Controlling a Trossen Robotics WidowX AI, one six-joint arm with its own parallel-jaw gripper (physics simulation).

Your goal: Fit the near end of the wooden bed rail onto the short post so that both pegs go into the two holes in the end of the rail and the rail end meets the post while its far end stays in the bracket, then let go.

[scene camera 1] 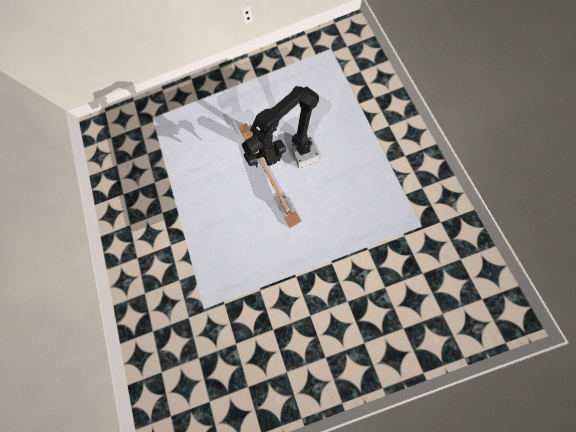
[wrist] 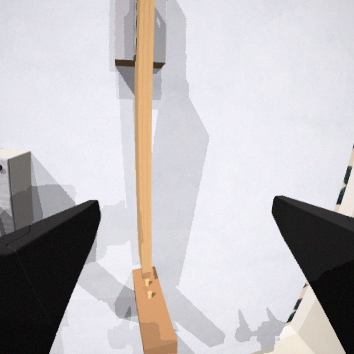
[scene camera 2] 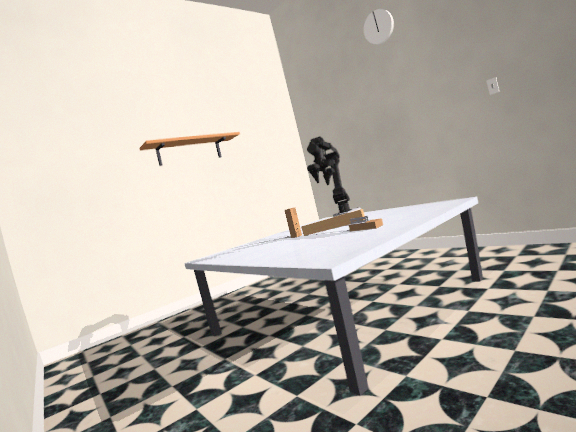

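Pixels of known places: gripper, fingertip midpoint: (scene camera 1: pixel 265 163) (wrist: pixel 187 206) (scene camera 2: pixel 323 184); arm's base, link origin: (scene camera 1: pixel 303 148) (scene camera 2: pixel 345 211).
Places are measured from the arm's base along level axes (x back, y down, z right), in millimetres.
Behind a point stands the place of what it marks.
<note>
The wooden rail (scene camera 1: pixel 272 179) @[z -113, x -231, y -4 mm] (scene camera 2: pixel 330 222) @[z -101, x -247, y 21 mm] (wrist: pixel 144 150) @[z -103, x -237, y -3 mm] is a long narrow plank on edge. Its far end is in the grey bracket (scene camera 2: pixel 359 220) (wrist: pixel 125 40), fixed to a brown block (scene camera 1: pixel 293 220) @[z -370, x -198, y 45 mm] (scene camera 2: pixel 371 225) @[z -373, x -238, y 62 mm]. Its near end is low beside the upright post (scene camera 1: pixel 245 129) @[z 179, x -276, y -101 mm] (scene camera 2: pixel 293 222) @[z 162, x -297, y -13 mm] (wrist: pixel 157 320) @[z 163, x -280, y -57 mm], with a narrow gap in scene camera 2. Two pale pegs (wrist: pixel 149 289) @[z 163, x -278, y 14 mm] stick out of the post and are uncovered in the wrist view. The holes in the rail end are hidden. My gripper (scene camera 1: pixel 262 161) @[z -101, x -234, y -197 mm] (scene camera 2: pixel 322 182) @[z -101, x -234, y -197 mm] (wrist: pixel 187 206) @[z -101, x -234, y -197 mm] is wide open and empty, above the rail; the rail shows left of centre between the fingers.
The pale arm base (scene camera 1: pixel 307 157) @[z -59, x 2, y -2 mm] (wrist: pixel 20 192) @[z -14, x -59, y 36 mm] stands on the white table (scene camera 1: pixel 350 200) @[z -367, x 154, y 79 mm] (scene camera 2: pixel 260 257) @[z -59, x -719, y 80 mm], to one side of the rail. Arm shadows fall across the table and around the post. A wall shelf (scene camera 2: pixel 190 141) hangs on the cream wall, away from the table.
</note>
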